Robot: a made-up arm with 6 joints.
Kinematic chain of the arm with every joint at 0, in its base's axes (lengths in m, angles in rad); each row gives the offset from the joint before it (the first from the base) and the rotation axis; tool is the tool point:
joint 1: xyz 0 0 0.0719 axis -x
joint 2: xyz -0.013 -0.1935 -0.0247 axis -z
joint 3: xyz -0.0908 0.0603 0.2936 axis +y
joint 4: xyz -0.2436 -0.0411 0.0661 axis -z
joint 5: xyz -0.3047 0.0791 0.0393 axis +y
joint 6: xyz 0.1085 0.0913 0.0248 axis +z
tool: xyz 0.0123 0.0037 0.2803
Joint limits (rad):
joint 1: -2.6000..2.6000
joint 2: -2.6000..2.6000
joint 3: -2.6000..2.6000
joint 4: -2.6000..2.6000
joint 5: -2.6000..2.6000
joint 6: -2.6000..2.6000
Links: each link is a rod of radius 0.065 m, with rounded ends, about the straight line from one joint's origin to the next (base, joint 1, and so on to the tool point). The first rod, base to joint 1, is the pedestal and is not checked.
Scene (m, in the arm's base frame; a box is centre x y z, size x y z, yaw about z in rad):
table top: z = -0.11
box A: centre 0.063 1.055 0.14 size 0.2 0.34 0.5 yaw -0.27
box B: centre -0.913 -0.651 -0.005 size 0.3 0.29 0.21 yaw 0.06
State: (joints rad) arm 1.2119 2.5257 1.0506 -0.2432 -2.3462 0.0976
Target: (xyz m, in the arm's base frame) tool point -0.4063 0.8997 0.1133
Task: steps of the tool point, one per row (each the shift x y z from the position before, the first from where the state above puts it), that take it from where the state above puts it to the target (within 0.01 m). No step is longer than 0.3 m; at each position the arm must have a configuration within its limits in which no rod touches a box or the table.
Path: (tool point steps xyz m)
1: -0.1686 0.0357 0.1638
2: -0.1840 -0.0625 0.1720
3: -0.1658 -0.1566 0.1471
4: -0.1201 -0.2241 0.0963
5: -0.0587 -0.2516 0.0352
6: 0.0034 -0.2373 -0.0197
7: -0.0689 0.2077 -0.0214
8: -0.0541 0.2028 -0.0801
9: -0.0377 0.1768 -0.1354
10: -0.0202 0.1329 -0.1792
11: -0.0026 0.0768 -0.2048
12: 0.0143 0.0167 -0.2091

